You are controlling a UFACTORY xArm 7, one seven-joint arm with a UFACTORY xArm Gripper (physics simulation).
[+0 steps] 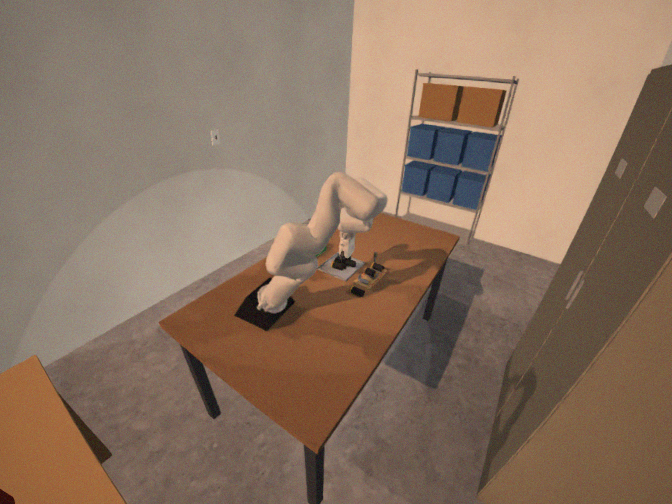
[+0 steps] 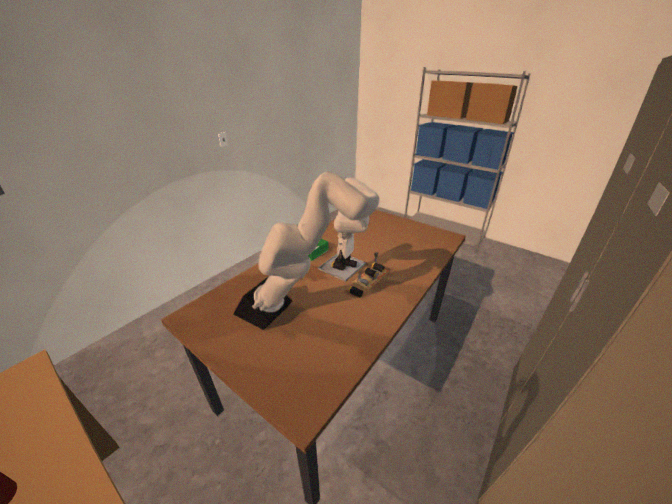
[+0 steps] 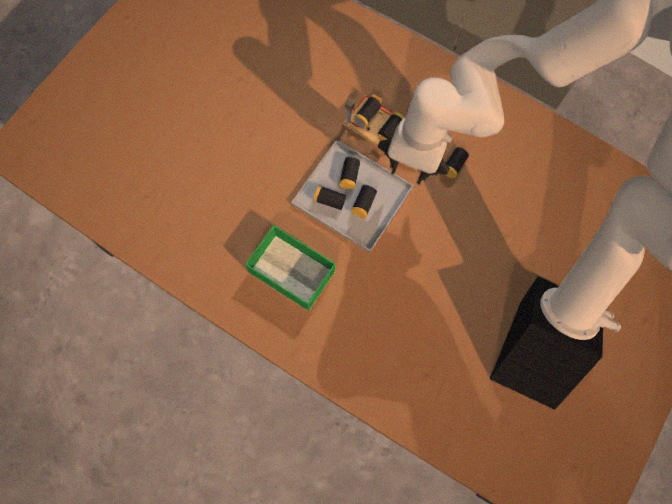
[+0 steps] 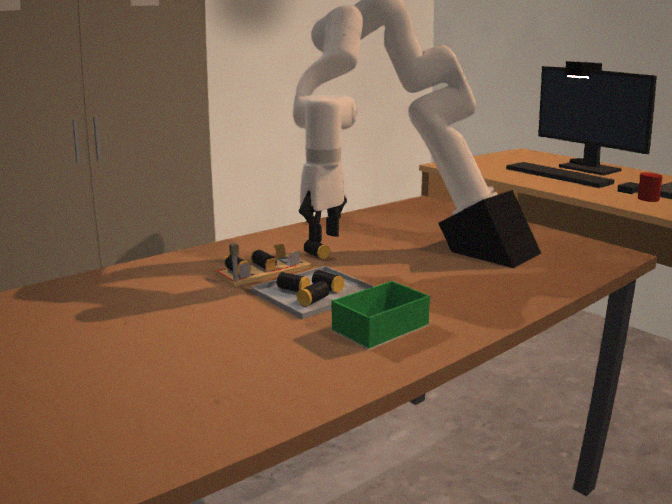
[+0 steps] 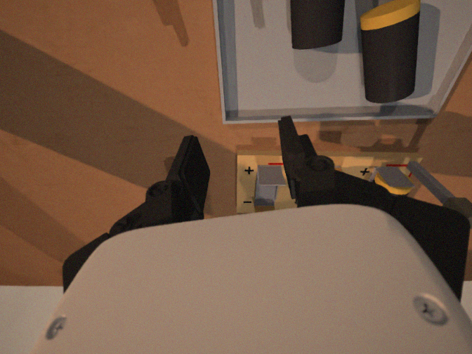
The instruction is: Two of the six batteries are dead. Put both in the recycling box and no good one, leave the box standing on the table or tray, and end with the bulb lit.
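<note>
My gripper [image 3: 407, 174] [image 4: 324, 237] [image 5: 240, 146] is open and empty, above the table near the tray and the holder's end. A black battery with a yellow end [image 3: 457, 161] [image 4: 316, 249] [image 1: 357, 291] lies loose on the table. Three more batteries [image 3: 350, 172] [image 3: 330, 198] [image 3: 364, 201] lie in the grey tray [image 3: 325, 170] [image 5: 280, 95]. Two batteries [image 4: 236, 264] [image 4: 263, 259] sit in the holder [image 4: 244, 280] [image 5: 245, 185], whose end bay holds none. The green box [image 3: 277, 288] [image 4: 352, 325] stands upright, with no battery visible inside. I cannot make out a lit bulb or which batteries are dead.
A grey post [image 4: 233, 260] rises at the holder's far end. The arm's black base [image 3: 548, 358] [image 4: 491, 230] stands on the table. A desk with a monitor [image 4: 597, 108] and a red cup [image 4: 649, 187] is behind. A shelf rack [image 1: 413, 97] stands by the wall.
</note>
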